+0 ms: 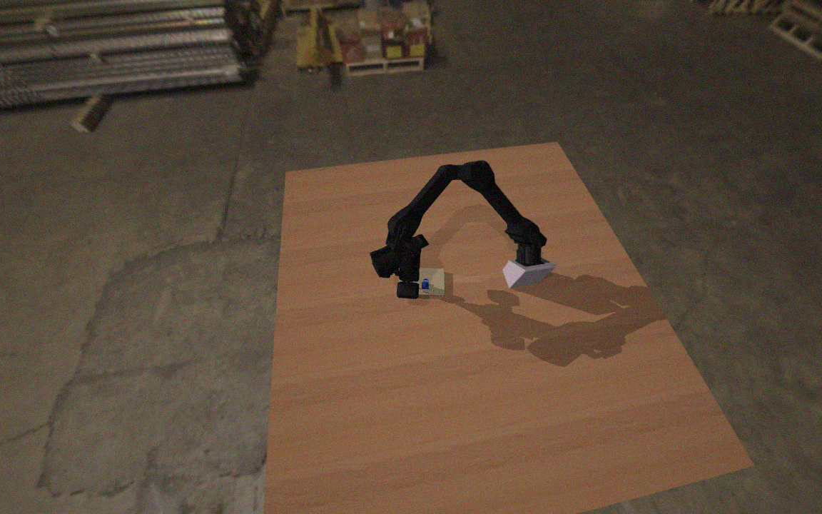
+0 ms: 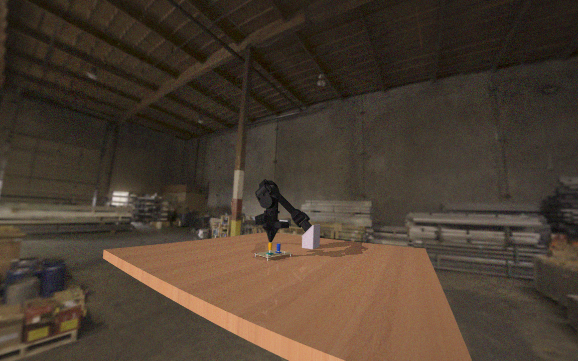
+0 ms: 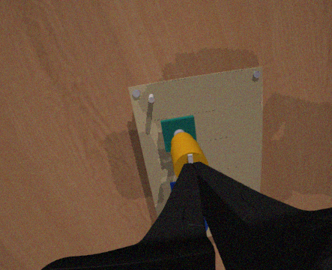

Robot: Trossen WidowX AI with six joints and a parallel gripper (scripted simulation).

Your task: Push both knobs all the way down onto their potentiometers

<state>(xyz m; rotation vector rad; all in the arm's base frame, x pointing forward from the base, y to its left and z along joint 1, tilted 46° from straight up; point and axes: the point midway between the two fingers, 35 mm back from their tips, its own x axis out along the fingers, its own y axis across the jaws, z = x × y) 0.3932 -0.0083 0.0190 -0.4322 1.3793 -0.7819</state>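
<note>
My gripper tip is 2 cm above the orange knob. From my gripper tip the other things lie so: blue knob: 5 cm behind, 1 cm to the left, 3 cm below.
</note>
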